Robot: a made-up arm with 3 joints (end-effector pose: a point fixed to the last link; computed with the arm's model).
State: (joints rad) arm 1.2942 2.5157 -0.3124
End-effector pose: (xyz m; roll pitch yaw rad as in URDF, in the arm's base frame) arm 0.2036 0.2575 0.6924 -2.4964 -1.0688 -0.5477
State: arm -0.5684 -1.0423 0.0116
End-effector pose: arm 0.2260 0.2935 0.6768 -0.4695 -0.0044 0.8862
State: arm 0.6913 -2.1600 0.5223
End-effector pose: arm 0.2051 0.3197 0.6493 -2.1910 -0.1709 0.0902
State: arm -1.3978 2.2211 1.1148
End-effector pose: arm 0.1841 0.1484 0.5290 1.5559 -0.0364 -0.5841
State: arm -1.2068 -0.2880 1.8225
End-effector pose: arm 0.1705 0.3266 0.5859 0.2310 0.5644 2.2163
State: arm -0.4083 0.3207 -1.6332
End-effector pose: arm 0.1814 0.1682 0.5525 1.9151 0.3354 -0.8374
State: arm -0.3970 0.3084 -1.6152
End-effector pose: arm 0.1828 0.1665 0.5549 1.9106 0.3018 -0.8329
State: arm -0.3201 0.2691 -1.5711
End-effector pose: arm 0.1878 0.1620 0.5644 1.9299 0.1785 -0.8171
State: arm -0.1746 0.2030 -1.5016
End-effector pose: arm 0.1933 0.1558 0.5830 1.9704 -0.0363 -0.8103
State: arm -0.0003 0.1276 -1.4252
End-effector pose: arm 0.1937 0.1503 0.6060 2.0256 -0.2822 -0.8375
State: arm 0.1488 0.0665 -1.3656
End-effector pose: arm 0.1889 0.1473 0.6249 2.0906 -0.4787 -0.8946
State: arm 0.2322 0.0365 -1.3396
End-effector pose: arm 0.1845 0.1463 0.6340 2.1426 -0.5748 -0.9423
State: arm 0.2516 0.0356 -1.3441
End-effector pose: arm 0.1839 0.1463 0.6347 2.1629 -0.5826 -0.9530
